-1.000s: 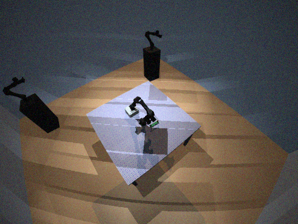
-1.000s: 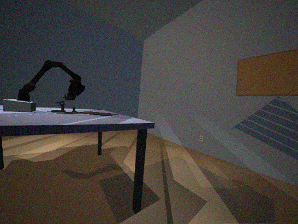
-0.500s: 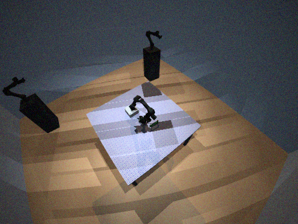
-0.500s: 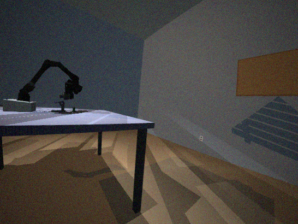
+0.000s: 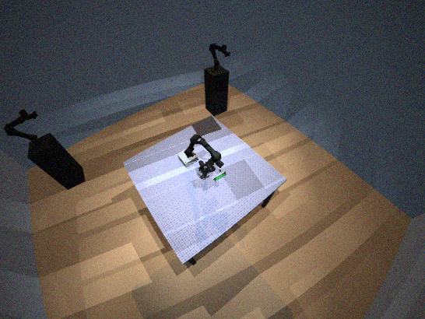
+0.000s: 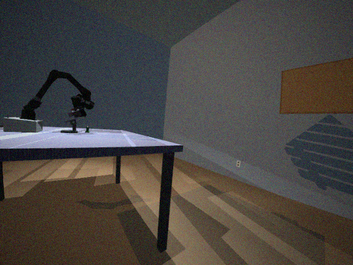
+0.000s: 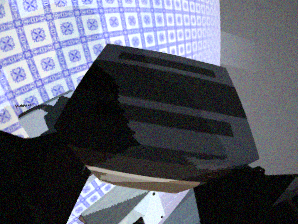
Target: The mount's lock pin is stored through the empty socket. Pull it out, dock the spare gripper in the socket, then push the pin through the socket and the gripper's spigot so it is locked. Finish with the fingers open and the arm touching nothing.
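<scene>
Now: the mount 100 mm below my gripper tip, 40 mm to the left of it and 40 mm behind it. Also, from my gripper tip: green bracket: 170 mm to the left, 120 mm below, 70 mm ahead; spare gripper: 10 mm to the left, 10 mm above.
</scene>
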